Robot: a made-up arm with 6 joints.
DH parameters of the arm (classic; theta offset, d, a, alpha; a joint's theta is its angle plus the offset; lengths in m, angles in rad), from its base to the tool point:
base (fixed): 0.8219 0 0.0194 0
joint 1: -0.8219 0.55 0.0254 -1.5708
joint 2: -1.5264 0 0.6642 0
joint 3: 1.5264 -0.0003 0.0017 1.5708
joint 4: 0 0.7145 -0.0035 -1.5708
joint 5: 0 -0.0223 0.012 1.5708
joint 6: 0.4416 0 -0.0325 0
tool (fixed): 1.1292 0.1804 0 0
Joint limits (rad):
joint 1: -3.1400..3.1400
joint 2: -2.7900..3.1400
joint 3: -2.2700..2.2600
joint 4: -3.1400..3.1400
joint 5: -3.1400..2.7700
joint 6: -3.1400..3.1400
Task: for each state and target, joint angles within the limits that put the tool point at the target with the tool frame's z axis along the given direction. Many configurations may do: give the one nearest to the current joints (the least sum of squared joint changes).
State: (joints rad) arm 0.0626 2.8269 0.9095 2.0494 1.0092 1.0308
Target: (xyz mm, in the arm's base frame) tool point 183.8 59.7 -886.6 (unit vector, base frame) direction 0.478 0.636 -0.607
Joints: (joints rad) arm -0.6881 2.7566 0.5023 1.6168 0.9192 0.8338
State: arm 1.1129 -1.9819 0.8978 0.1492 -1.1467 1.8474
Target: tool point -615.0 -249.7 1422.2 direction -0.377 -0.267 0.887
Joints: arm 0.3078 -1.6425 1.6397 0.3101 -0.4775 1.8834
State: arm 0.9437 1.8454 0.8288 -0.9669 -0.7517 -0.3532
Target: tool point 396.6 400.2 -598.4 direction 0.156 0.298 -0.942
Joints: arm 0.7939 1.9753 1.3962 -0.1829 -0.5668 -0.3805
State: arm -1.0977 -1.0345 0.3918 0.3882 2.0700 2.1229
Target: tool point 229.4 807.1 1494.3 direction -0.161 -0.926 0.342
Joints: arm -1.8677 -0.9375 0.1365 0.1300 2.0170 1.9729
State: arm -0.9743 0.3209 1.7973 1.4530 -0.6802 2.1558
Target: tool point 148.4 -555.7 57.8 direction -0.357 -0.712 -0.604
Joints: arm -1.1217 0.9569 2.2600 0.8715 -0.9692 2.1204
